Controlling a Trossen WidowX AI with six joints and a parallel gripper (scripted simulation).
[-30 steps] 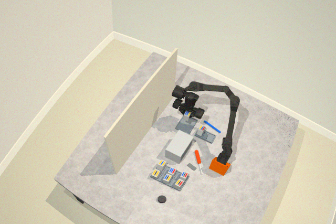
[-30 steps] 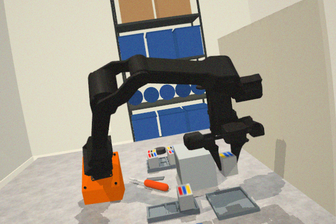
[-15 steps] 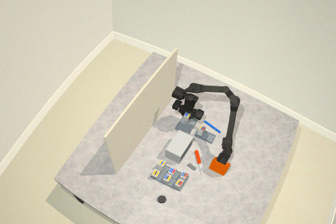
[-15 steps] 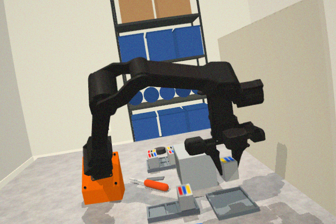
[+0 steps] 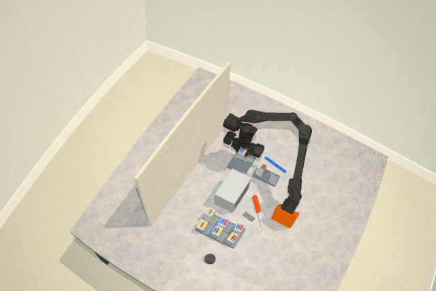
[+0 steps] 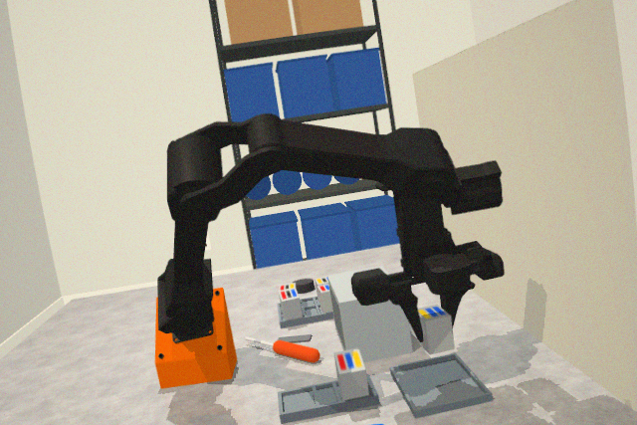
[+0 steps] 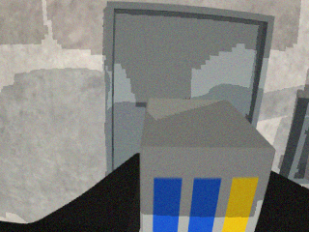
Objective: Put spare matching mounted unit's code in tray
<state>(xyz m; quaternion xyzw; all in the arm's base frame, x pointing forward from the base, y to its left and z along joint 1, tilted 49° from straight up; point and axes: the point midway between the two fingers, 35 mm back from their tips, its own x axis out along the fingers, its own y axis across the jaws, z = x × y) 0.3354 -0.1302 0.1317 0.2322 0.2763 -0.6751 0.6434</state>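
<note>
Right now my gripper tip is 6 cm above the grey tray. Also, from my gripper tip: blue pen: 16 cm behind, 7 cm to the right, 6 cm below; then two-place rack: 15 cm behind, 1 cm to the left, 6 cm below; then grey spare block: 2 cm above.
</note>
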